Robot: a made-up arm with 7 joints.
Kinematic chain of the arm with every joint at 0, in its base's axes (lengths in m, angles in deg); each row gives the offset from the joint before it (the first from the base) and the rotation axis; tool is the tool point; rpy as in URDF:
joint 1: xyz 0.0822 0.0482 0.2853 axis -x
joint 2: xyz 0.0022 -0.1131 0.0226 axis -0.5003 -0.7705 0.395
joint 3: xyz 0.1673 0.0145 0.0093 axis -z
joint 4: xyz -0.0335 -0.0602 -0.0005 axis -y
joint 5: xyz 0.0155 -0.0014 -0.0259 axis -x
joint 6: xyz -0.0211 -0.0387 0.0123 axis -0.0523 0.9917 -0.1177
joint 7: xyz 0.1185 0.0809 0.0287 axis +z
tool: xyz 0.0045 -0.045 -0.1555 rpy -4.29 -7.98 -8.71
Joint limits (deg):
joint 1: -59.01..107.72
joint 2: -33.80..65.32
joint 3: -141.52..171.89
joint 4: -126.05..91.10
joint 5: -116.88..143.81
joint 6: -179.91..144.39
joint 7: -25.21..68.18
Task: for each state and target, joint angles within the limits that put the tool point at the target. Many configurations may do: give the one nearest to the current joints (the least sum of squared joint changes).
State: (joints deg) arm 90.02 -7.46 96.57 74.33 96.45 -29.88 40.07
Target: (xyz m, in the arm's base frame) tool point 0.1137 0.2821 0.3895
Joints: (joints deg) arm 100.45 15.12 82.91 75.02 95.06 -20.77 52.86
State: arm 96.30 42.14 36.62 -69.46 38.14 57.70 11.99
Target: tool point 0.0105 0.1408 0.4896
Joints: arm 91.81 44.38 22.50 -82.97 46.79 70.55 21.66
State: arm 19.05 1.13 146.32 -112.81 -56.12 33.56 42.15
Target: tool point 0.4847 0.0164 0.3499
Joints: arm 25.45 -2.57 165.76 -108.88 -20.71 38.87 52.71
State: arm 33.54 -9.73 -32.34 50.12 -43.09 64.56 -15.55
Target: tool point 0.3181 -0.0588 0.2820
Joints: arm 52.90 6.34 -23.89 56.76 -32.81 60.22 -18.76
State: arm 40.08 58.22 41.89 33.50 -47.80 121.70 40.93
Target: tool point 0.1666 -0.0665 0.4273
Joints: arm 65.43 65.32 10.12 34.56 -49.20 141.81 34.26
